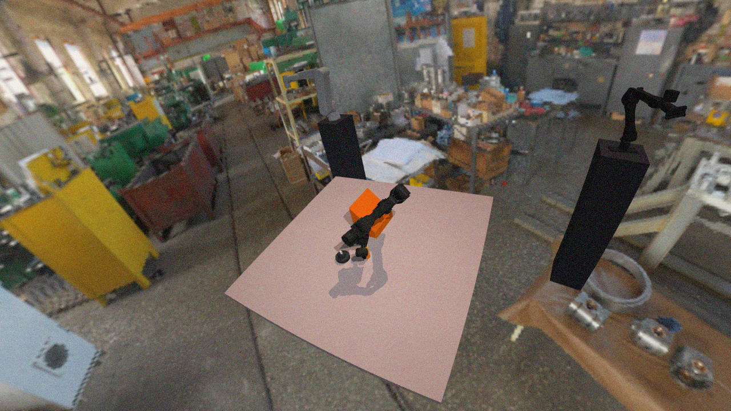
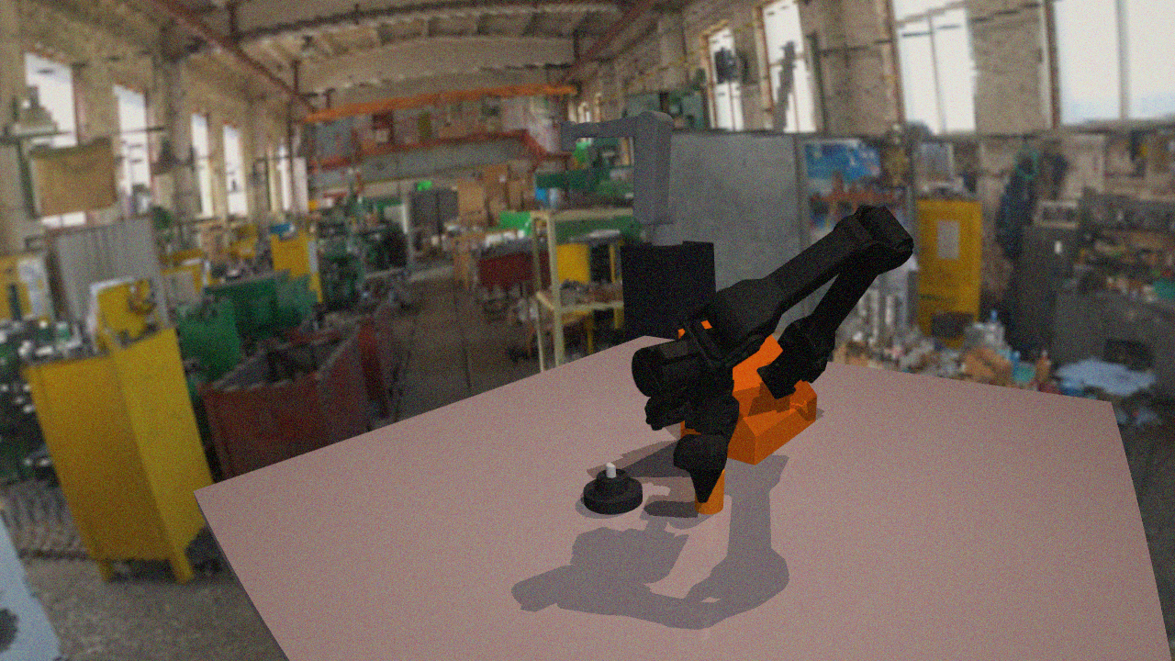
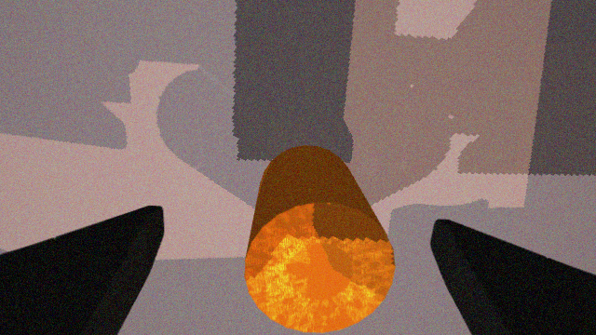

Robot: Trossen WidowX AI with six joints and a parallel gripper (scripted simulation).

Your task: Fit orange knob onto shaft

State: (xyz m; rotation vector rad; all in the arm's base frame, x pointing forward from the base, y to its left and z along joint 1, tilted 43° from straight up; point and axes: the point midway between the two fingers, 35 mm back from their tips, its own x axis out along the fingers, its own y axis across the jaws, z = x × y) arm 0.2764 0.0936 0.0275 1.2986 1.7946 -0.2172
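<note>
My gripper tip is now 1 cm below the orange knob. The rest, counted from my gripper tip: black round pedestal 12 cm to the right, 7 cm ahead, 1 cm below.
</note>
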